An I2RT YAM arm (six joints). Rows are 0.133 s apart.
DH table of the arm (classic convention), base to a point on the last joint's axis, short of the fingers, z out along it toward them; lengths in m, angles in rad. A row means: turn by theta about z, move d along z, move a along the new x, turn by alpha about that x. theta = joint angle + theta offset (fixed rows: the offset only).
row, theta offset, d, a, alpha
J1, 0, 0.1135, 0.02, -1.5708
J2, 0, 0, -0.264, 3.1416
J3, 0.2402, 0, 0.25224, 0
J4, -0.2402, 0, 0.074, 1.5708
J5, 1.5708, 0, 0, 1.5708
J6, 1.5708, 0.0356, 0, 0
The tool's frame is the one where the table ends.
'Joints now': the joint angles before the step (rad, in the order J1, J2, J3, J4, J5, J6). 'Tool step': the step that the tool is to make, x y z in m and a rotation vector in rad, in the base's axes. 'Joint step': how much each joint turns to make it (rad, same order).
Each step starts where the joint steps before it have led.
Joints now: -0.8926 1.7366 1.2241 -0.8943 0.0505 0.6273
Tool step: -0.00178 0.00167 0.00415 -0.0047 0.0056 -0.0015
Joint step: -0.0002 -0.0131 0.0017 -0.0146 0.0074 0.0001
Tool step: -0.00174 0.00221 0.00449 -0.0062 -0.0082 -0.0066
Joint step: -0.0001 -0.0183 -0.0034 -0.0053 -0.0014 0.0069
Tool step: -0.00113 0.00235 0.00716 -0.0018 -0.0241 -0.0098
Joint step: 0.0001 -0.0218 0.0033 -0.0092 -0.0156 0.0130
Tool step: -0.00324 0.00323 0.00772 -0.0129 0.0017 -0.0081
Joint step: -0.0004 -0.0262 0.0014 -0.0189 0.0107 0.0058
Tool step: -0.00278 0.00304 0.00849 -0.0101 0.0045 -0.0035
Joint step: 0.0004 -0.0229 0.0089 -0.0269 0.0104 0.0018
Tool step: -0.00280 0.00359 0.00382 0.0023 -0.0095 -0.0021
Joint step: -0.0007 -0.0209 -0.0070 -0.0099 -0.0084 0.0031
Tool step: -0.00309 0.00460 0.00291 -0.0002 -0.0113 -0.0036
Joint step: 0.0007 -0.0251 -0.0148 -0.0033 -0.0076 0.0060
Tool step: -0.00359 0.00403 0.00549 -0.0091 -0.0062 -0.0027
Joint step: -0.0008 -0.0273 -0.0065 -0.0099 0.0013 0.0017
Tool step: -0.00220 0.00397 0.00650 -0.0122 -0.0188 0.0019
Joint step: 0.0018 -0.0279 -0.0034 -0.0032 -0.0068 0.0016
